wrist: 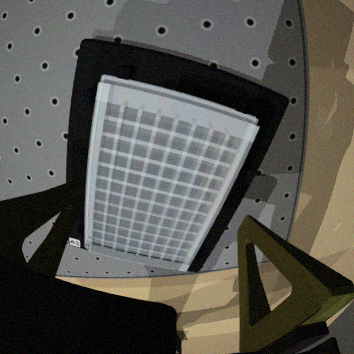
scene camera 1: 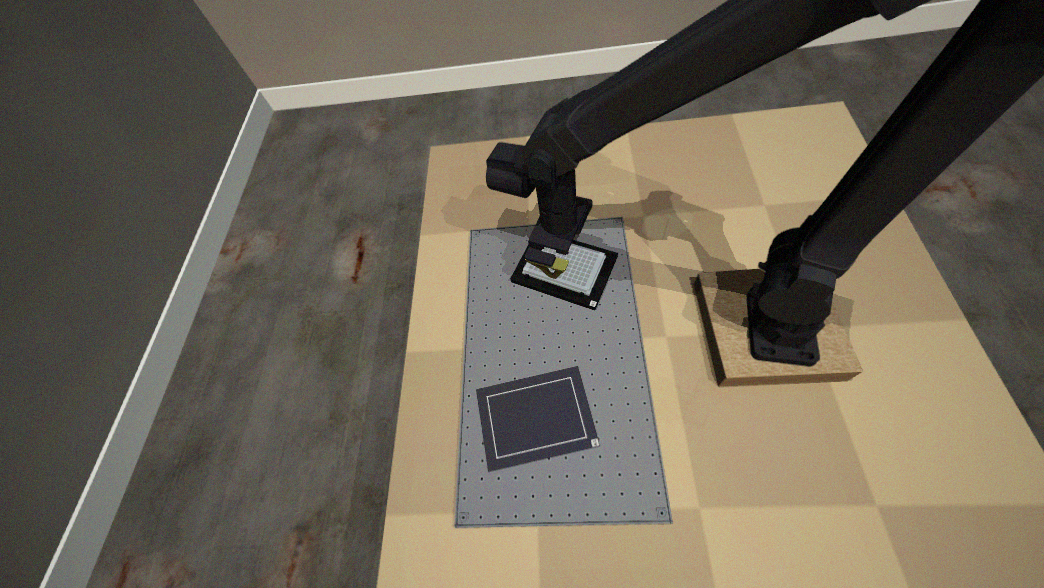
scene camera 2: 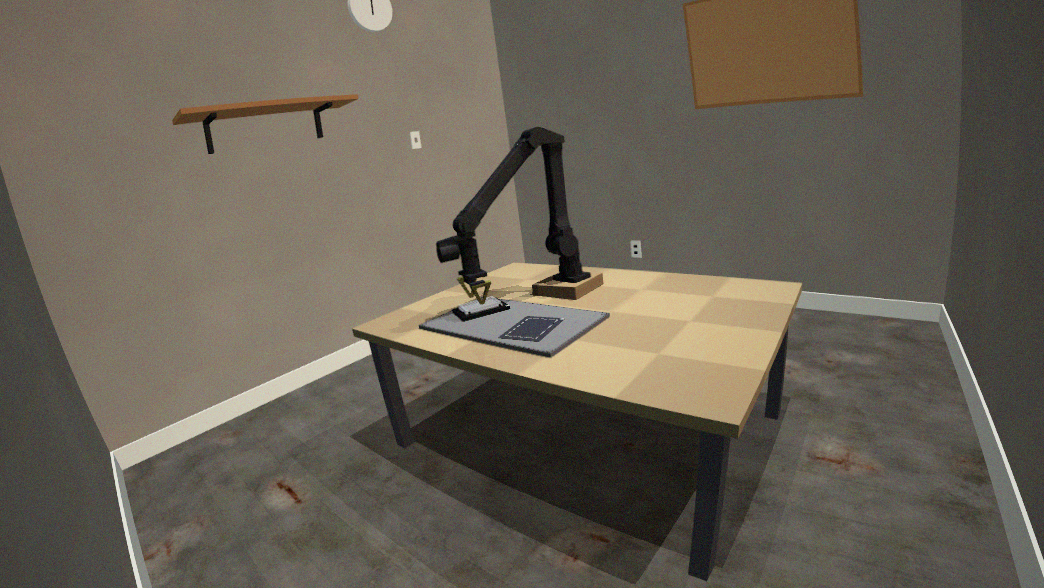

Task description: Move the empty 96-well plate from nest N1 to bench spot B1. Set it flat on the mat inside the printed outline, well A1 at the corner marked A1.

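Where they show: gripper, fingertip midpoint: (wrist: 163,207) (scene camera 1: 562,255) (scene camera 2: 476,300); arm's base, origin of the base link: (scene camera 1: 779,327) (scene camera 2: 571,278).
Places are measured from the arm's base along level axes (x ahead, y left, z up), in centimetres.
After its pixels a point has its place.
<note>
The clear, pale 96-well plate (scene camera 1: 586,266) @(x 30.3, y -8.5, z -0.9 cm) (scene camera 2: 488,306) @(x 33.9, y -4.3, z -0.8 cm) (wrist: 160,175) @(x 36.2, y -9.2, z -0.3 cm) sits in the black nest (scene camera 1: 605,283) @(x 26.6, y -5.9, z -1.8 cm) (scene camera 2: 482,314) @(x 37.3, y -3.2, z -2.2 cm) (wrist: 80,105) @(x 39.8, y -4.6, z -1.7 cm). The nest's white A1 tag (scene camera 1: 593,303) @(x 28.3, y -1.6, z -1.7 cm) (wrist: 74,242) @(x 28.3, y -1.6, z -1.7 cm) is at one corner. My gripper (scene camera 2: 475,298) @(x 34.7, y -9.5, z 0.5 cm) (wrist: 163,207) @(x 34.7, y -9.5, z 0.5 cm) is open and empty, pointing down low over the plate. In the wrist view its fingers stand on either side of the plate's lower part; whether they touch it cannot be told. The dark B1 mat (scene camera 1: 536,416) @(x 34.9, y 18.6, z -2.7 cm) (scene camera 2: 531,328) @(x 35.7, y 18.9, z -2.7 cm) bears a white outline (scene camera 1: 491,427) @(x 41.5, y 21.3, z -2.7 cm), with a white corner tag (scene camera 1: 594,442) @(x 25.8, y 21.0, z -2.7 cm) at its lower right in scene camera 1.
The nest and the B1 mat are on a grey perforated board (scene camera 1: 555,496) @(x 30.4, y 29.2, z -2.9 cm) (scene camera 2: 452,325) @(x 47.6, y -5.0, z -2.9 cm) on the checkered table (scene camera 1: 789,452) @(x -1.4, y 17.6, z -4.2 cm) (scene camera 2: 679,372) @(x 33.1, y 66.1, z -4.2 cm). The arm's base stands on a wooden block (scene camera 1: 785,376) @(x -0.4, y 7.7, z -0.4 cm) (scene camera 2: 558,290) @(x 9.2, y 2.5, z -1.5 cm) beside the board. A shelf (scene camera 2: 266,108) is on the wall.
</note>
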